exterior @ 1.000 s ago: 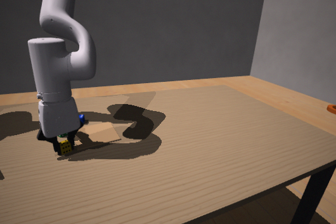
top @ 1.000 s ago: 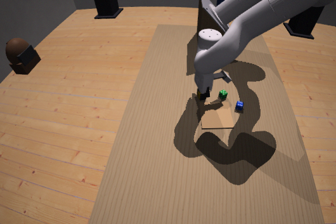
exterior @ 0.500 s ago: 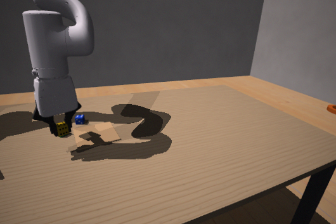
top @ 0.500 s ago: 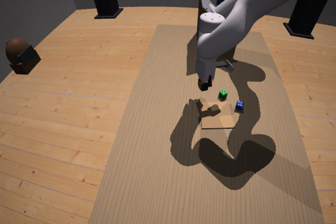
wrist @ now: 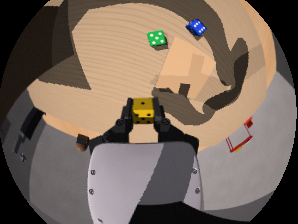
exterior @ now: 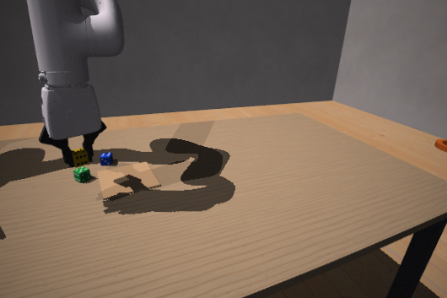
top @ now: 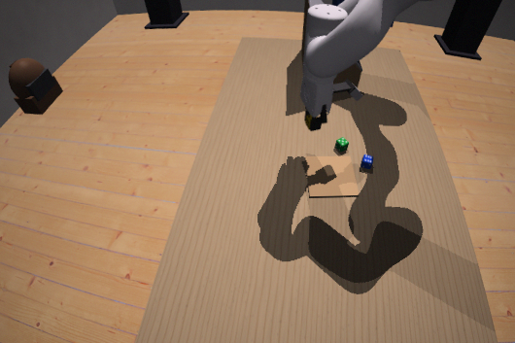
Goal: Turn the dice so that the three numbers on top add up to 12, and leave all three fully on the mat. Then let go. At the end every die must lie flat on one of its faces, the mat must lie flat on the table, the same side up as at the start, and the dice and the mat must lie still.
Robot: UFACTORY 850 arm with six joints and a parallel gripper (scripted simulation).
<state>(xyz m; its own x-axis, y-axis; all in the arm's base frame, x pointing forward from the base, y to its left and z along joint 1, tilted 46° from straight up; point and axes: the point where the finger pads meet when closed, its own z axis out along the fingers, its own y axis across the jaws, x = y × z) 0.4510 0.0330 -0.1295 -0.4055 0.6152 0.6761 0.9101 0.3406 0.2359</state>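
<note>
Now: hand 40 mm short of the blue die, 180 mm to the right of it and 110 mm above it. Also, from my hand: yellow die: 10 mm below; tan mat: 100 mm ahead, 70 mm to the left, 120 mm below; green die: 20 mm behind, 100 mm to the left, 110 mm below.
</note>
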